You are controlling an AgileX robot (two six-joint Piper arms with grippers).
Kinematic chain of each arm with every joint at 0, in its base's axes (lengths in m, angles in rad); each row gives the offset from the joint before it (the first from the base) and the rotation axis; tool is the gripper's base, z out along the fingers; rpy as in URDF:
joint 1: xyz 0 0 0.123 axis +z
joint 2: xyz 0 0 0 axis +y
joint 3: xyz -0.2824 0 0.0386 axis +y
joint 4: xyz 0.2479 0 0.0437 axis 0.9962 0 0.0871
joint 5: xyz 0 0 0 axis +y
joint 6: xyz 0.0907 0 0.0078 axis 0.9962 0 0.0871
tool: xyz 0 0 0 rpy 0 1.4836 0
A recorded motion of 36 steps. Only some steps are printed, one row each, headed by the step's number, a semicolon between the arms.
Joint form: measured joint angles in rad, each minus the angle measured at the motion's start. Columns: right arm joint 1, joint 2, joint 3, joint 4, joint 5, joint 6; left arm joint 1, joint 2, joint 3, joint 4, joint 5, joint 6.
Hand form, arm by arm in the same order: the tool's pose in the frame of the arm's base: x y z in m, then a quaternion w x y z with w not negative. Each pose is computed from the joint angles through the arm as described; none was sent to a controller.
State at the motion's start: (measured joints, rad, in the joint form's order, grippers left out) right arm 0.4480 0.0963 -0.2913 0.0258 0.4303 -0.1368; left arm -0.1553 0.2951 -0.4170 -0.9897 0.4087 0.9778
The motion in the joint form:
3: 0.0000 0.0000 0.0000 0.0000 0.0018 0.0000; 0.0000 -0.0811 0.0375 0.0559 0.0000 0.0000
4: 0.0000 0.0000 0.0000 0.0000 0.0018 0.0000; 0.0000 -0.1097 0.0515 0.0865 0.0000 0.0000
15: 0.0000 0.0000 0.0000 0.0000 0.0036 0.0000; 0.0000 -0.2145 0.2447 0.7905 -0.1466 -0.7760
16: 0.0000 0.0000 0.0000 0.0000 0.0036 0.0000; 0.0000 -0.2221 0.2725 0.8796 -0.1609 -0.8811
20: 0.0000 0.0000 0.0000 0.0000 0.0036 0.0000; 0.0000 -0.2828 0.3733 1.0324 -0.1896 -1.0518
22: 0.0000 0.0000 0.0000 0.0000 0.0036 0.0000; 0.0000 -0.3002 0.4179 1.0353 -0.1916 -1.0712
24: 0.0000 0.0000 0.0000 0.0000 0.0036 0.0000; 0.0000 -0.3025 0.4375 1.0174 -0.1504 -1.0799
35: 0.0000 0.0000 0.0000 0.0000 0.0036 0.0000; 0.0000 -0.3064 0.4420 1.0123 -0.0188 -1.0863
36: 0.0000 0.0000 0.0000 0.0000 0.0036 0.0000; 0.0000 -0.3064 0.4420 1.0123 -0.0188 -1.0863
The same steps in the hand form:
3: 0.0422 0.0214 0.2658 0.64242 -0.21337 0.72738 0.11265; 0.0506 -0.0375 0.3046 0.69357 0.19748 0.67877 -0.13869
4: 0.0422 0.0214 0.2658 0.64242 -0.21337 0.72738 0.11265; 0.0470 -0.0362 0.3008 0.69780 0.20544 0.67473 -0.12492
15: 0.0422 0.0214 0.2656 0.64175 -0.21355 0.72794 0.11255; 0.0537 -0.0132 0.2432 0.67550 0.07767 0.73007 -0.06830
16: 0.0422 0.0214 0.2656 0.64175 -0.21355 0.72794 0.11255; 0.0549 -0.0111 0.2353 0.67225 0.06258 0.73474 -0.06568
20: 0.0422 0.0214 0.2656 0.64175 -0.21355 0.72794 0.11255; 0.0545 -0.0077 0.2073 0.66813 0.04247 0.74045 -0.05941
22: 0.0422 0.0214 0.2656 0.64175 -0.21355 0.72794 0.11255; 0.0549 -0.0077 0.1934 0.65830 0.03665 0.74915 -0.06374
24: 0.0422 0.0214 0.2656 0.64175 -0.21355 0.72794 0.11255; 0.0547 -0.0079 0.1832 0.63518 0.02849 0.76858 -0.07083
35: 0.0422 0.0214 0.2656 0.64175 -0.21355 0.72794 0.11255; 0.0516 -0.0073 0.1703 0.58301 0.02488 0.80926 -0.06765
36: 0.0422 0.0214 0.2656 0.64175 -0.21355 0.72794 0.11255; 0.0516 -0.0073 0.1703 0.58301 0.02488 0.80926 -0.06765

